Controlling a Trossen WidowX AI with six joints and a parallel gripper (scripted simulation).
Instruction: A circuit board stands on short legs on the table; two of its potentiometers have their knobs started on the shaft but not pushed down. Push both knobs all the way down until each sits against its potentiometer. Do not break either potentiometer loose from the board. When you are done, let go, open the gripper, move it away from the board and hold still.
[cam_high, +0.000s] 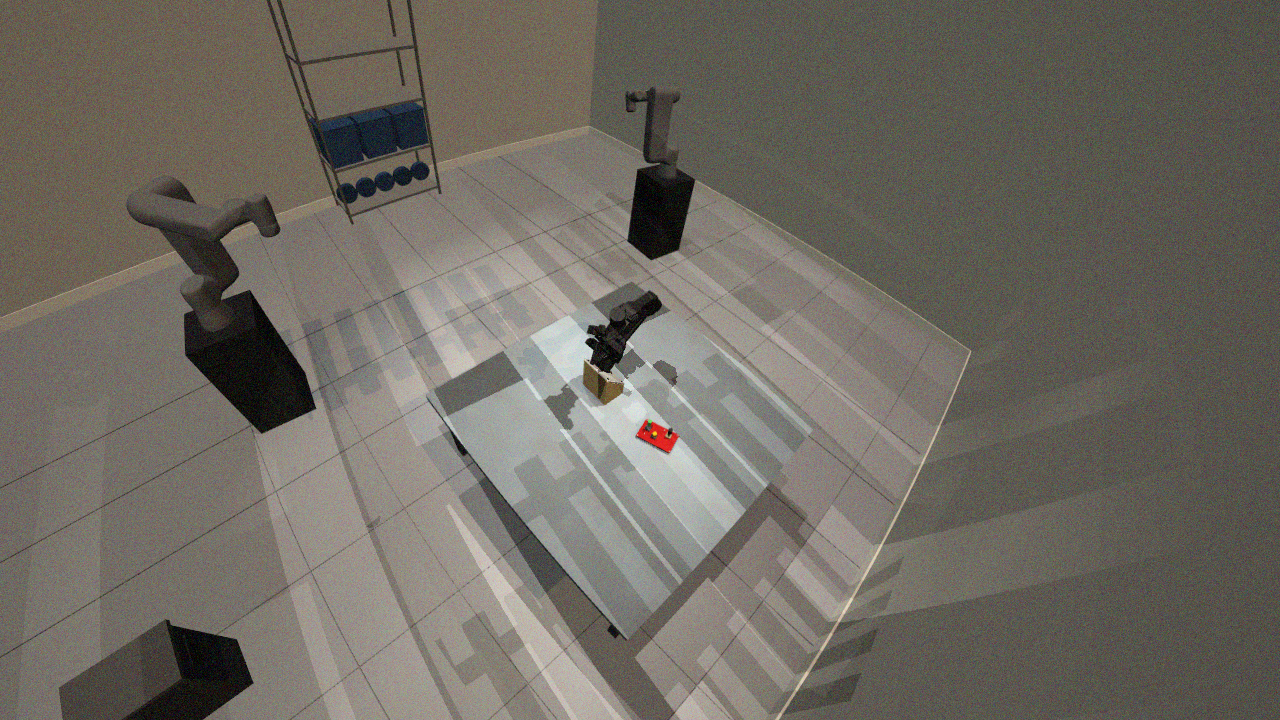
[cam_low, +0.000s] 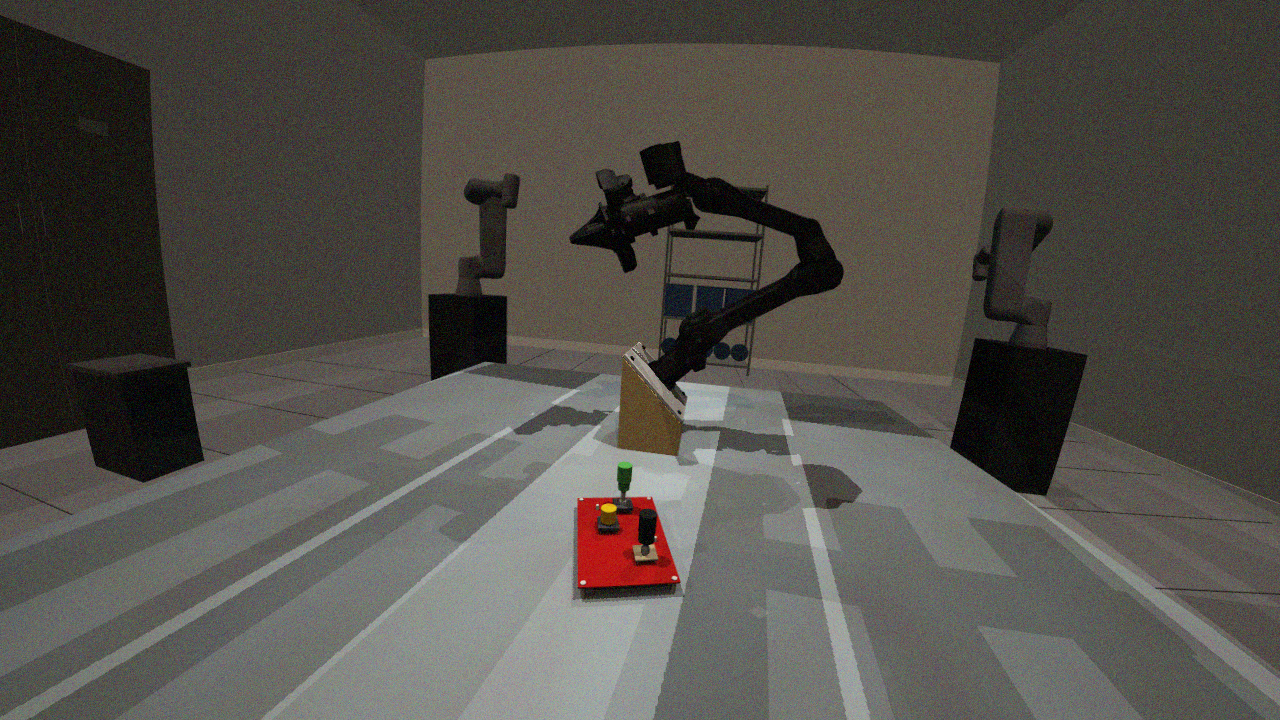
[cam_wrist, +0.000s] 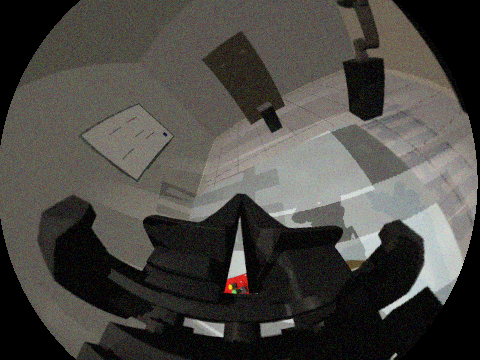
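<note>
Right now my gripper tip is 200 mm short of the green knob, 180 mm to the right of it and 300 mm above it. Round my gripper tip: black knob (280 mm ahead, 220 mm to the left, 310 mm below).
</note>
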